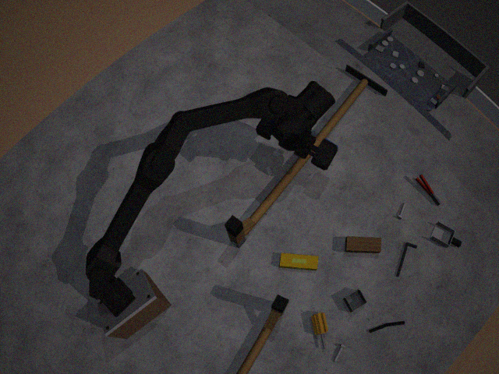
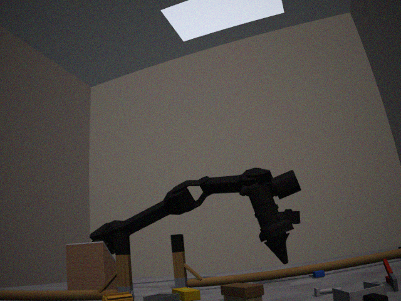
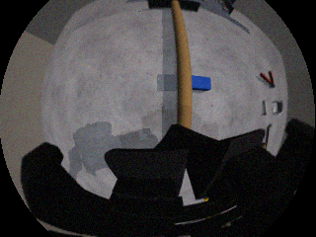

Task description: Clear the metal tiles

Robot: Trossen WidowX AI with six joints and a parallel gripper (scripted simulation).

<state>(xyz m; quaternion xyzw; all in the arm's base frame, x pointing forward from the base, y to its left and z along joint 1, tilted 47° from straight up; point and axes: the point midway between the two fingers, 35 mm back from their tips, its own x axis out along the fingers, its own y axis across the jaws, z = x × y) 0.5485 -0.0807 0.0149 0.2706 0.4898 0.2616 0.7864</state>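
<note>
Now: the long scraper 20 mm ahead of my gripper tip, 20 mm to the right of it and 20 mm above it. Round my gripper tip: grey box 200 mm behind, 340 mm to the right, 30 mm below; then yellow block 220 mm behind, 180 mm to the right, 30 mm below; then hex key 20 mm behind, 370 mm to the right, 40 mm below.
</note>
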